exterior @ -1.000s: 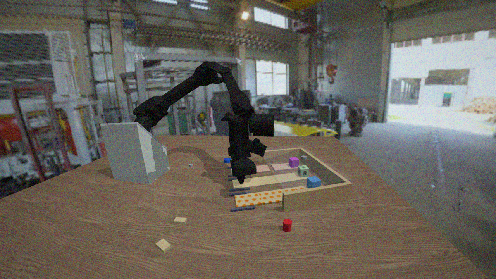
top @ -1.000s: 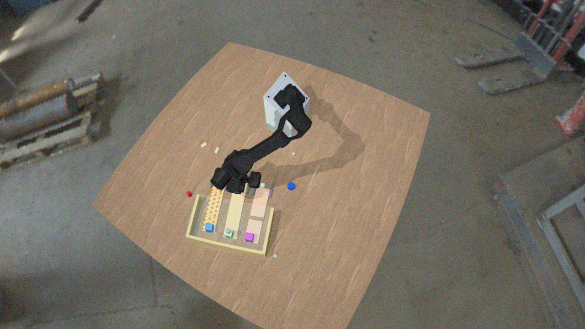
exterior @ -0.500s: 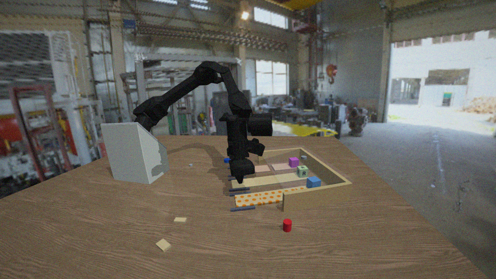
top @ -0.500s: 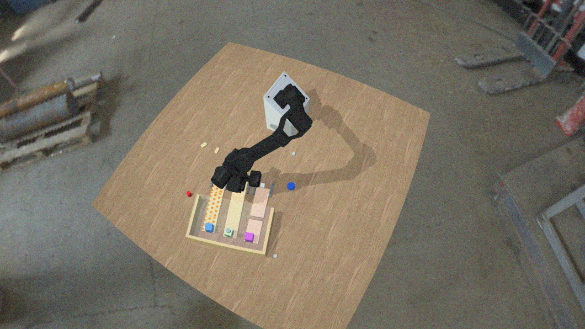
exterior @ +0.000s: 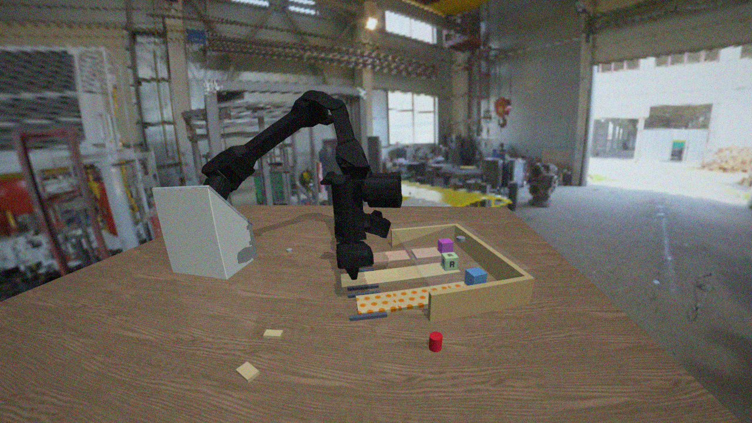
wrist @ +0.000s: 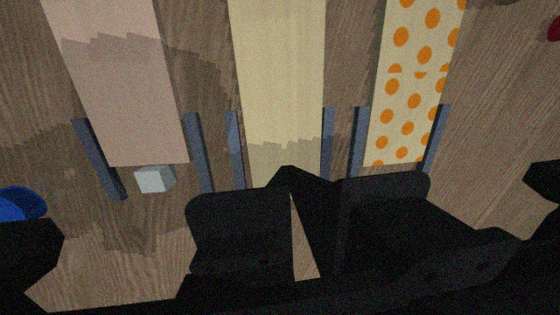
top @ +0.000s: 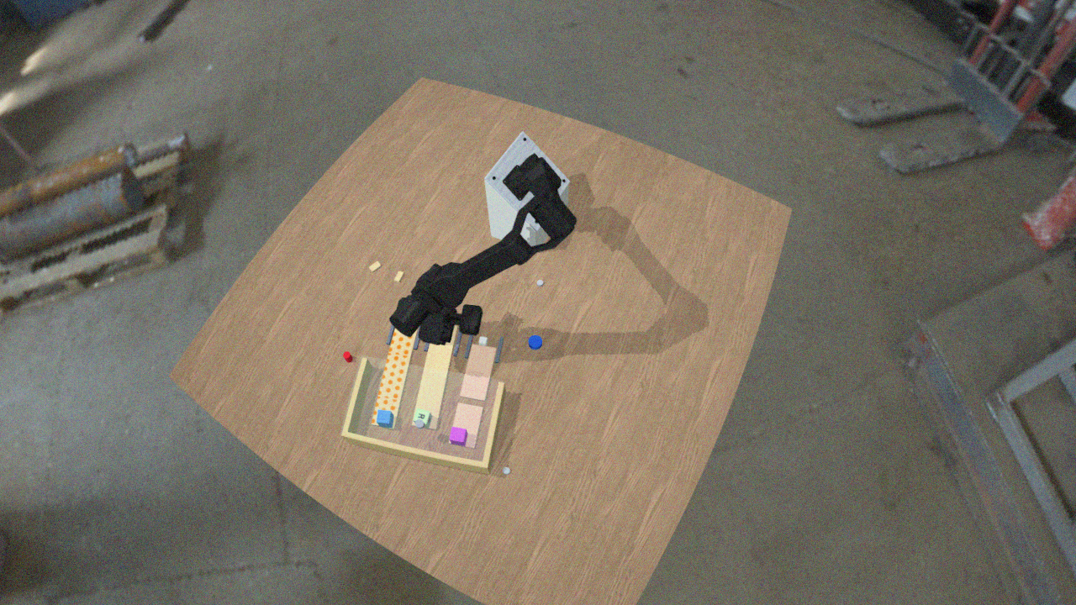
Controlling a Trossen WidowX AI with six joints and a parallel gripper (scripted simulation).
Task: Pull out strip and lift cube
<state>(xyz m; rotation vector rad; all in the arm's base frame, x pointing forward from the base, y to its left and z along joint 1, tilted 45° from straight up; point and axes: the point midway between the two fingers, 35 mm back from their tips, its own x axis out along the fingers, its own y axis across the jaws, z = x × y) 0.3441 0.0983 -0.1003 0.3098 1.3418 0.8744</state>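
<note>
Right now the tan strip is 90 mm ahead of my gripper tip and 40 mm to the left of it. From my gripper tip the other things lie so: cube marked r: 200 mm ahead, 80 mm to the left, 20 mm above; red cylinder: 170 mm ahead, 170 mm to the right, 10 mm above; blue disc: 80 mm behind, 190 mm to the left.
</note>
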